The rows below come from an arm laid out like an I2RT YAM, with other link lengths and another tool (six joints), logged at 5 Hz.
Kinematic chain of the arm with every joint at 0, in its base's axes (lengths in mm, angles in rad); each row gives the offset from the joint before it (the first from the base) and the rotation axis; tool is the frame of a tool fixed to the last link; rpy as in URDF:
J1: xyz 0 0 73.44 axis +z
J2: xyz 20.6 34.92 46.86 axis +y
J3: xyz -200.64 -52.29 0 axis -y
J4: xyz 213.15 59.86 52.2 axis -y
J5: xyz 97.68 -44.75 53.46 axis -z
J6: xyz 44.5 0 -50.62 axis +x
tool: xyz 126 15 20 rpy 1.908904 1.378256 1.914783
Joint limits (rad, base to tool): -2.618..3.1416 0..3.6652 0..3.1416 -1.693..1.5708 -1.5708..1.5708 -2.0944..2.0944
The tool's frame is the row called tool.
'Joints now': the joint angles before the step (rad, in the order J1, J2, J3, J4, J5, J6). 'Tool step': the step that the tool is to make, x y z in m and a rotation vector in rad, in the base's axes. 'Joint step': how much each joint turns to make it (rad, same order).
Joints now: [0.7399 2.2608 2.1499 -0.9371 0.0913 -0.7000]
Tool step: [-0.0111 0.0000 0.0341 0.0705 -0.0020 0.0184]
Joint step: [-0.0038 -0.1037 -0.0397 -0.0155 -0.0549 0.0075]
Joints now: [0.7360 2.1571 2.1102 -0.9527 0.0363 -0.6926]
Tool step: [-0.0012 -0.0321 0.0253 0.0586 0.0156 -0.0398]
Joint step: [-0.0705 -0.1545 -0.1317 0.0030 -0.0627 0.0046]
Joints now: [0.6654 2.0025 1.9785 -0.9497 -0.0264 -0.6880]
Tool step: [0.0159 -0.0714 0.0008 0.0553 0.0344 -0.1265]
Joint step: [-0.1796 -0.1725 -0.2346 0.0629 -0.0836 -0.0072]
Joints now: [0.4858 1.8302 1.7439 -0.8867 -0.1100 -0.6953]
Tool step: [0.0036 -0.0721 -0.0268 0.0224 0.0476 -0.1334]
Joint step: [-0.1818 -0.1282 -0.2572 0.0910 -0.0590 -0.0193]
